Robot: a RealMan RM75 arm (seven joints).
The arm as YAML. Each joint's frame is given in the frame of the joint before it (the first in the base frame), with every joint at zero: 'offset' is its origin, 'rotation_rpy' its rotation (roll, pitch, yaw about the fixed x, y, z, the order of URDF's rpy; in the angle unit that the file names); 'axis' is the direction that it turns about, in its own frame. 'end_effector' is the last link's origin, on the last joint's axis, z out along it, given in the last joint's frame.
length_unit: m
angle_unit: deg
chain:
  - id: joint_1
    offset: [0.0, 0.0, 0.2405]
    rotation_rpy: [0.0, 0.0, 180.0]
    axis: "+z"
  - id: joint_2
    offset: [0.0, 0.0, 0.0]
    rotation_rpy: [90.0, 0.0, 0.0]
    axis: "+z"
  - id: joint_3
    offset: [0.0, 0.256, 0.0]
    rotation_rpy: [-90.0, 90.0, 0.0]
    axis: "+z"
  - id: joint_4
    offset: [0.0, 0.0, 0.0]
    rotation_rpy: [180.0, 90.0, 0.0]
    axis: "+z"
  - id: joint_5
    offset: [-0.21, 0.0, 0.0]
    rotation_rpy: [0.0, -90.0, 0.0]
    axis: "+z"
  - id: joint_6
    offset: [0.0, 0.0, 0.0]
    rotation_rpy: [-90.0, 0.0, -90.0]
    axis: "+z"
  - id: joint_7
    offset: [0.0, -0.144, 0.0]
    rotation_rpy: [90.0, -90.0, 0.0]
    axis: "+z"
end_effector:
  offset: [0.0, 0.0, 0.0]
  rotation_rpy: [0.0, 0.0, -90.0]
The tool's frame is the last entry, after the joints.
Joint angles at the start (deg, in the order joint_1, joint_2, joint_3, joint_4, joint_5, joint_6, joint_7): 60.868 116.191 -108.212 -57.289 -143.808 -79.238 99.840
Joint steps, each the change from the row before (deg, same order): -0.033 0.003 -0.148 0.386 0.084 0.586 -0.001; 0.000 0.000 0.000 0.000 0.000 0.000 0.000; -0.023 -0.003 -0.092 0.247 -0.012 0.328 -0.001; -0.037 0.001 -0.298 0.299 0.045 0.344 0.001; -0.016 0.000 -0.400 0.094 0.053 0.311 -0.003; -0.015 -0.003 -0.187 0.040 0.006 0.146 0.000; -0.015 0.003 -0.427 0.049 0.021 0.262 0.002; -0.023 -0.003 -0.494 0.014 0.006 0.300 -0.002; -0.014 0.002 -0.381 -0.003 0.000 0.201 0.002; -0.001 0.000 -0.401 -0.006 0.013 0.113 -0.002; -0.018 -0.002 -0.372 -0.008 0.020 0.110 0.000; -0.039 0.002 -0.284 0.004 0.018 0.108 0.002
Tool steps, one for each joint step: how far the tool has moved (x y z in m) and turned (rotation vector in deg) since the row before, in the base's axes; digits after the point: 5 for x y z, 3 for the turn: 0.00115 0.00075 -0.00086 0.179 0.154 -0.008; 0.00000 0.00000 0.00000 0.000 0.000 0.000; 0.00091 0.00053 -0.00037 0.133 0.018 -0.003; 0.00145 0.00009 -0.00082 0.023 -0.117 0.011; 0.00057 -0.00023 -0.00097 -0.057 -0.109 0.232; 0.00033 -0.00007 -0.00041 -0.014 -0.063 0.113; 0.00051 -0.00035 -0.00095 -0.080 -0.160 0.267; 0.00048 -0.00038 -0.00103 -0.087 -0.181 0.351; 0.00033 -0.00037 -0.00079 -0.082 -0.153 0.268; 0.00040 -0.00054 -0.00075 -0.137 -0.222 0.239; 0.00047 -0.00053 -0.00070 -0.126 -0.195 0.204; 0.00052 -0.00043 -0.00058 -0.089 -0.133 0.133
